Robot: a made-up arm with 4 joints. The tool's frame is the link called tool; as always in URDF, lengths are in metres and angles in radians. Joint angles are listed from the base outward. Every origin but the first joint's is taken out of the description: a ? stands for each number. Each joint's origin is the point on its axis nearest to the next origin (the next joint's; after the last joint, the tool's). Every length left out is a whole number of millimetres.
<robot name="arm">
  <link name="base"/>
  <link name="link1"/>
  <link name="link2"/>
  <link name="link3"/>
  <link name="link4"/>
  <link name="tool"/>
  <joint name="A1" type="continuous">
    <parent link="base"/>
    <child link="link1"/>
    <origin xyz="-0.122 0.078 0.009" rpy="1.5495 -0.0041 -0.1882"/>
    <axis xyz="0 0 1"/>
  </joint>
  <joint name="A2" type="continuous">
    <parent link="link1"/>
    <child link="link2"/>
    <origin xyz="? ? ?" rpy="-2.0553 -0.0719 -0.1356"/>
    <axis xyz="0 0 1"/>
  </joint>
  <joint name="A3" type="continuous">
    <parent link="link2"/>
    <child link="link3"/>
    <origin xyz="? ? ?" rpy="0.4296 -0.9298 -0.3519"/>
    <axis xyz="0 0 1"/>
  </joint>
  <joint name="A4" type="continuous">
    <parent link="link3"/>
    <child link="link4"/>
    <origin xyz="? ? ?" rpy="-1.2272 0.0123 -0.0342"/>
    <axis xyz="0 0 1"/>
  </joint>
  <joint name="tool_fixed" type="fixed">
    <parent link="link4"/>
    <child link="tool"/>
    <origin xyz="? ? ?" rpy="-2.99 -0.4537 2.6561"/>
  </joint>
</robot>
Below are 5 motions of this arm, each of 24 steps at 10 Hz.
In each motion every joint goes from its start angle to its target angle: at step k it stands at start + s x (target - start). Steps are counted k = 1, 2, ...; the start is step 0. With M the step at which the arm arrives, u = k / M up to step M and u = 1 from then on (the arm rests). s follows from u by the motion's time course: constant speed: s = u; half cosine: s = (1 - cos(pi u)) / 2; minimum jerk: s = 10 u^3 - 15 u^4 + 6 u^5.
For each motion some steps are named. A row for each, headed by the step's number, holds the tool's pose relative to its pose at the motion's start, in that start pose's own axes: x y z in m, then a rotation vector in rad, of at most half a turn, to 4 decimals.
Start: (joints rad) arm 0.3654 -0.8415 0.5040 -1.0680
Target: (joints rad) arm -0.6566 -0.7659 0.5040 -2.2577
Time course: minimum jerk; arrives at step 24
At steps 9, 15, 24:
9: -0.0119 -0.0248 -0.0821 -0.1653 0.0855 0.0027
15: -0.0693 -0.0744 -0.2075 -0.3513 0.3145 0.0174
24: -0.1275 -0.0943 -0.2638 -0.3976 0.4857 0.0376

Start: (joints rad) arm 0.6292 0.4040 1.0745 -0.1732
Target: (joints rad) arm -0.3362 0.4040 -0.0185 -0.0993
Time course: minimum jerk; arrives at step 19
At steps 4, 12, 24:
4: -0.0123 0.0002 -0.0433 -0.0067 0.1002 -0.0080
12: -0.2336 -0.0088 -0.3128 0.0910 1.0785 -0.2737
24: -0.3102 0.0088 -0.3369 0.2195 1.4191 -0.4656

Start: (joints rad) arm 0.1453 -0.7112 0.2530 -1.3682
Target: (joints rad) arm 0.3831 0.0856 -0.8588 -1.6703
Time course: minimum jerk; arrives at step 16
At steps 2, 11, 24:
2: -0.0047 0.0080 -0.0009 0.0082 0.0093 0.0151
11: -0.2235 0.2476 0.1515 0.5592 0.3350 0.6029
24: -0.2406 0.2555 0.2175 0.7088 0.3589 0.6810

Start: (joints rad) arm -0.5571 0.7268 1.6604 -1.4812
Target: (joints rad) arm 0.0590 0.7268 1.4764 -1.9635
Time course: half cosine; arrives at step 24
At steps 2, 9, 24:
2: -0.0011 0.0010 0.0025 -0.0022 -0.0079 0.0032
9: -0.0213 0.0175 0.0391 -0.0527 -0.1441 0.0545
24: -0.0686 0.0477 0.0774 -0.2714 -0.4530 0.1457

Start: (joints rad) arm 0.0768 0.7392 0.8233 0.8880
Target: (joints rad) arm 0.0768 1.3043 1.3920 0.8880
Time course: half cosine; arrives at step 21
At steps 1, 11, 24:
1: 0.0006 0.0003 0.0021 0.0001 -0.0056 0.0004
11: -0.0157 0.0473 0.2021 0.0152 -0.5296 0.0724
24: -0.1391 0.1025 0.3408 0.0362 -0.9725 0.1975

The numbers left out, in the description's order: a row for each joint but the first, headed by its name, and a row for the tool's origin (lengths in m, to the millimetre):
A2: 0.005 0.013 0
A3: 0.015 -0.136 0
A4: 0.014 0.291 0
tool: -0.108 0.436 0

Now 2 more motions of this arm.
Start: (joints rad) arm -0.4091 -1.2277 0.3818 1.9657
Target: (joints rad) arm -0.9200 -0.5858 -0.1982 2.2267
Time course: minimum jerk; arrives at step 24
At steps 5, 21, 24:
5: 0.0087 -0.0106 0.0190 0.0220 -0.0378 -0.0208
21: 0.0668 -0.2985 0.2390 0.3706 -0.5239 -0.5409
24: 0.0660 -0.3054 0.2410 0.3771 -0.5308 -0.5534

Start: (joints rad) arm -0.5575 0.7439 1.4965 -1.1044
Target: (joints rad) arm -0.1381 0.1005 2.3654 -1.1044
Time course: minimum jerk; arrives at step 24
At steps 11, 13, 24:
11: 0.0807 -0.1973 0.0987 0.0461 -0.2565 -0.3687
13: 0.0875 -0.2762 0.1270 0.0797 -0.3287 -0.5083
24: 0.0566 -0.4829 0.1566 0.2166 -0.4567 -0.8798

